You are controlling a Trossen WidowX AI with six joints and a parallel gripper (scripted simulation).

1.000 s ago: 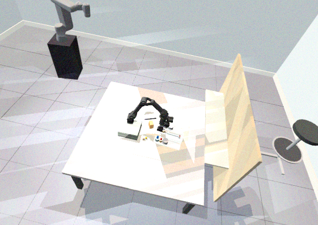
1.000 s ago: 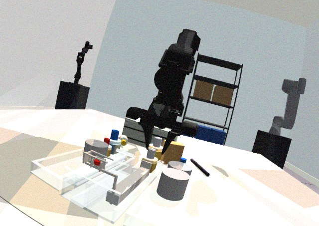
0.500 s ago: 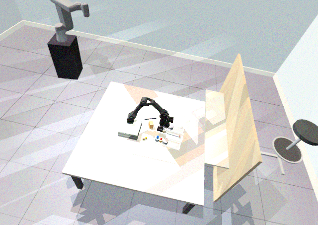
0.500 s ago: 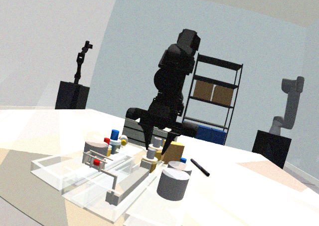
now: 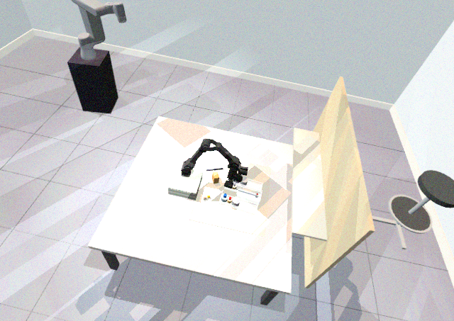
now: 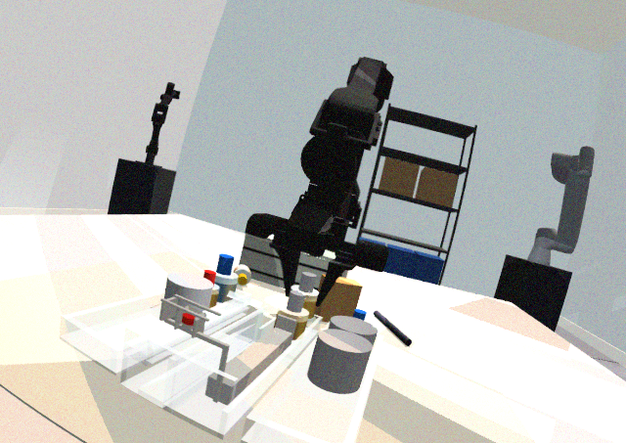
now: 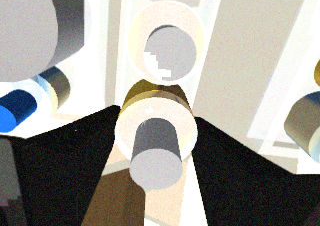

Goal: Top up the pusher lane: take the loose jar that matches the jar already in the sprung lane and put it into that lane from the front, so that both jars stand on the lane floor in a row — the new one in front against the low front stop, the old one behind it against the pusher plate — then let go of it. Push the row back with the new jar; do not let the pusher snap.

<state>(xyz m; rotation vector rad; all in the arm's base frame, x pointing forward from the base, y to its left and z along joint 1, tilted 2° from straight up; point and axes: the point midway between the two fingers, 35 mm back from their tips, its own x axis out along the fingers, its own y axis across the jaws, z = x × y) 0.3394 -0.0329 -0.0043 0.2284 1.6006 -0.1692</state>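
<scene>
The tan box is 110 mm behind my gripper tip, 60 mm to the left of it and 20 mm below it. Round my gripper tip: black rod: 160 mm to the left, 120 mm behind, 40 mm below.
</scene>
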